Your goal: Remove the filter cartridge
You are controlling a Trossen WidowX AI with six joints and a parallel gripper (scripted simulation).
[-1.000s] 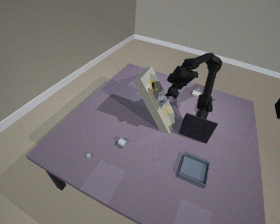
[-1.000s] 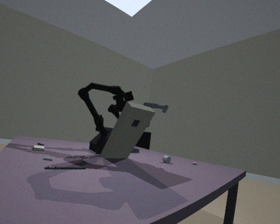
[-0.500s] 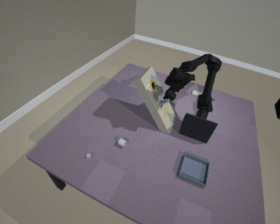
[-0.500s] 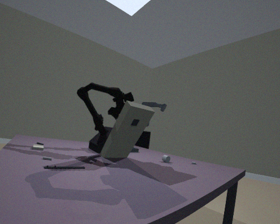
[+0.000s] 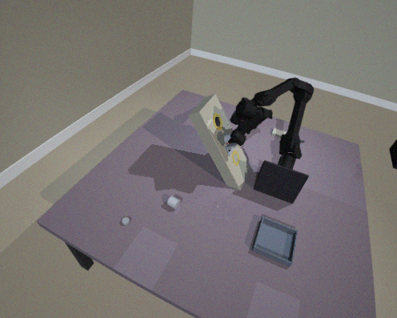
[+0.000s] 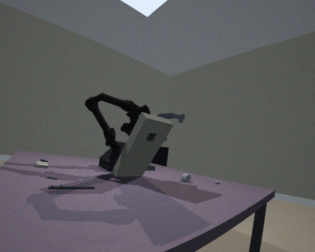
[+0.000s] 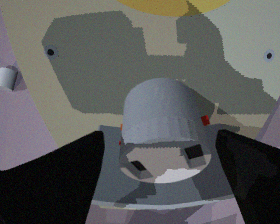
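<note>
My gripper tip is 340 mm past the grey tray, 260 mm to the right of it and 200 mm above it. The rest, counted from my gripper tip: round filter cartridge: right at my gripper tip; pale block: 180 mm behind, 480 mm to the right, 210 mm below.
</note>
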